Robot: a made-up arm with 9 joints.
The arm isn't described. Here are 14 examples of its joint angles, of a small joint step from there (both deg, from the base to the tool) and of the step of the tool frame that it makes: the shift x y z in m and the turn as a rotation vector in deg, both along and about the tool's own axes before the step.
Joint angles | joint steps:
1: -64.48 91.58 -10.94 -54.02 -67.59 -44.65 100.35 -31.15 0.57 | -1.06 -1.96 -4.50 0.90 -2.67 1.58 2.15 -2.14 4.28
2: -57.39 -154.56 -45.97 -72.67 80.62 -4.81 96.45 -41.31 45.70 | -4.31 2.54 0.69 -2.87 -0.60 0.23 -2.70 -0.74 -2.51
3: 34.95 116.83 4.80 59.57 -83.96 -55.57 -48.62 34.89 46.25 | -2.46 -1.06 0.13 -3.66 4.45 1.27 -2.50 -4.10 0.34
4: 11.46 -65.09 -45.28 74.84 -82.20 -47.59 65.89 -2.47 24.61 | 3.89 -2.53 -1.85 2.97 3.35 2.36 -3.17 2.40 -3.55
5: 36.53 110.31 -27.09 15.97 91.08 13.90 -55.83 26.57 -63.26 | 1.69 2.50 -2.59 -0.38 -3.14 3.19 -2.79 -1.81 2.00
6: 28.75 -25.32 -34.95 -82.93 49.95 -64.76 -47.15 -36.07 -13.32 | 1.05 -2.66 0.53 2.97 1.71 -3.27 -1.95 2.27 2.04
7: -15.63 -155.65 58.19 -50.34 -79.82 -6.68 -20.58 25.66 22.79 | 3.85 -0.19 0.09 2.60 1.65 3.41 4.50 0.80 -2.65
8: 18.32 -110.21 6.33 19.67 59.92 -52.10 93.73 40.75 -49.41 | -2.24 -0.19 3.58 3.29 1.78 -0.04 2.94 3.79 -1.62
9: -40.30 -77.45 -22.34 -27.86 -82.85 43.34 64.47 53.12 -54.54 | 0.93 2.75 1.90 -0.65 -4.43 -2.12 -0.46 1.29 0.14
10: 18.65 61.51 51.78 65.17 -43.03 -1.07 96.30 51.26 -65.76 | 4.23 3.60 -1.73 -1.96 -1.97 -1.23 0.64 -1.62 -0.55
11: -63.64 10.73 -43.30 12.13 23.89 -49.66 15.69 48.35 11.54 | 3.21 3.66 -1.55 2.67 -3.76 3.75 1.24 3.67 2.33
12: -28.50 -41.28 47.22 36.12 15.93 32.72 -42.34 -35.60 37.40 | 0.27 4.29 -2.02 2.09 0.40 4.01 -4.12 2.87 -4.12
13: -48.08 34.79 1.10 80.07 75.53 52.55 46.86 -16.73 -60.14 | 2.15 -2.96 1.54 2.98 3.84 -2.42 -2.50 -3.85 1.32
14: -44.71 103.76 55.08 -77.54 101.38 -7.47 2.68 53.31 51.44 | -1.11 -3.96 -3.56 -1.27 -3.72 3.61 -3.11 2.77 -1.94
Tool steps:
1: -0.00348 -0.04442 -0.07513 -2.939 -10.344 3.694
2: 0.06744 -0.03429 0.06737 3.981 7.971 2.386
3: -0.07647 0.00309 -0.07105 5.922 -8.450 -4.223
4: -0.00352 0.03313 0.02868 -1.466 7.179 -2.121
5: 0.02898 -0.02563 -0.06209 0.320 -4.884 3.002
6: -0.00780 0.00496 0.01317 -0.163 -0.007 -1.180
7: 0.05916 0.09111 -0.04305 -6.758 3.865 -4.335
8: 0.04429 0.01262 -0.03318 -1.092 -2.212 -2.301
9: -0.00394 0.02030 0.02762 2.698 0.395 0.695
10: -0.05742 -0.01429 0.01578 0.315 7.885 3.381
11: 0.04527 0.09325 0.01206 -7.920 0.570 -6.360
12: -0.00642 0.07625 -0.01680 -5.614 3.063 -0.861
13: -0.02374 0.06822 0.03088 7.937 1.556 0.304
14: -0.00497 0.00216 -0.01887 -3.031 -1.024 2.854
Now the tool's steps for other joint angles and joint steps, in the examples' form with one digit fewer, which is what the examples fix.
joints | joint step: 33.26 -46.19 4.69 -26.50 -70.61 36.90 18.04 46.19 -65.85 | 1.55 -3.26 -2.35 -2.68 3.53 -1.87 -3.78 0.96 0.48
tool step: -0.0771 0.0004 0.0772 3.42 7.34 -0.30
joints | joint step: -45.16 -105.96 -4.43 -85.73 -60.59 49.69 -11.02 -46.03 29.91 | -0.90 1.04 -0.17 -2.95 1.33 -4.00 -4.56 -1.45 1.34
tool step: 0.0768 0.0497 0.0412 -0.65 4.72 -9.09
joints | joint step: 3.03 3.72 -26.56 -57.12 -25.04 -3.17 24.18 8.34 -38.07 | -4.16 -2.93 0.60 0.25 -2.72 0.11 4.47 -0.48 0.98
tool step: 0.0009 -0.0857 -0.1079 -9.08 -4.79 4.76
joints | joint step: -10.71 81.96 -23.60 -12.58 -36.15 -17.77 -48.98 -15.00 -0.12 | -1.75 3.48 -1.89 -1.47 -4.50 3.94 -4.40 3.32 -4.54
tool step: -0.0284 -0.0153 0.0171 1.43 3.95 2.55
